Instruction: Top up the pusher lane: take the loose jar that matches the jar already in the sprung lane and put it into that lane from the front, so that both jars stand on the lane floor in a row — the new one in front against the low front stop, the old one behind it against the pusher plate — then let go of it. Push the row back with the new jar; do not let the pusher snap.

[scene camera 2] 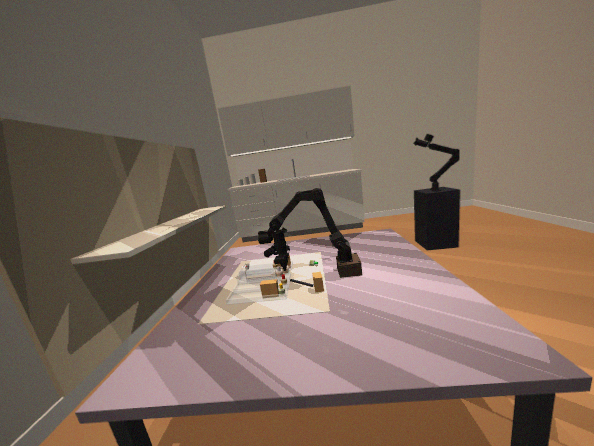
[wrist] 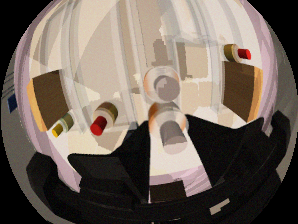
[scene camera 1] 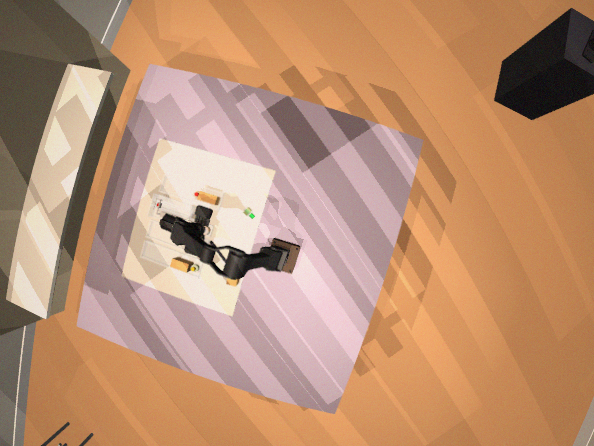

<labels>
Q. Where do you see a clear rack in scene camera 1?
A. At 169,205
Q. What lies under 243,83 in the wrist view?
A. A brown block.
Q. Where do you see a brown block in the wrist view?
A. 45,95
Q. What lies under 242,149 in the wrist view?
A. My gripper.
</labels>
